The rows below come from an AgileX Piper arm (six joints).
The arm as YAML. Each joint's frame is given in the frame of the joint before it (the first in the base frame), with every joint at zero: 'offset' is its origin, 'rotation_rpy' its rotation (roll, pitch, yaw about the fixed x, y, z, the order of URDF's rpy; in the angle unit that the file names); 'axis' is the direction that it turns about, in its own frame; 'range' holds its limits. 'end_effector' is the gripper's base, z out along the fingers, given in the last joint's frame.
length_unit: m
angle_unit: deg
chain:
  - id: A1
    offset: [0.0, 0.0, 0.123]
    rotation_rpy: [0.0, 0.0, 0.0]
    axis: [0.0, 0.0, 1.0]
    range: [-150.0, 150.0]
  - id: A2
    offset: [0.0, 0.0, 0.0]
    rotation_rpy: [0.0, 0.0, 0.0]
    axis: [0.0, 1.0, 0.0]
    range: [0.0, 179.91]
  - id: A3
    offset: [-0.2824, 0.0, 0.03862]
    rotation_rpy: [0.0, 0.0, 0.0]
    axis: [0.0, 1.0, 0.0]
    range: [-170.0, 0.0]
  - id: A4
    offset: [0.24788, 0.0, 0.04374]
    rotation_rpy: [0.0, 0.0, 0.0]
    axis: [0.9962, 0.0, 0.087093]
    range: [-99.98, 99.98]
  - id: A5
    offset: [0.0, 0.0, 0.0]
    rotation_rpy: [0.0, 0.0, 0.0]
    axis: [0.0, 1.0, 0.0]
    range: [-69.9, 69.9]
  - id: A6
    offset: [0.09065, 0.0, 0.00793]
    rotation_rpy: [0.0, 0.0, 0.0]
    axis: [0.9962, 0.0, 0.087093]
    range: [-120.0, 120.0]
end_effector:
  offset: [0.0, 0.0, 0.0]
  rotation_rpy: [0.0, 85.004, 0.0]
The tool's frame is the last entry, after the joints.
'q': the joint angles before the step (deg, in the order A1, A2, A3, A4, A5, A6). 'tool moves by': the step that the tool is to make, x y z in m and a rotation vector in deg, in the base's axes. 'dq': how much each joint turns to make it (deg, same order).
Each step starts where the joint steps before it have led.
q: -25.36, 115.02, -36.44, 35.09, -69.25, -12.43
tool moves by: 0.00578, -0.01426, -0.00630, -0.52, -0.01, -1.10
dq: -1.96, 2.69, -3.01, -0.88, -0.05, -0.22
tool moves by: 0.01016, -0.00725, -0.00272, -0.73, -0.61, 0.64
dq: -0.55, 1.96, -2.91, -1.23, 0.06, -0.04
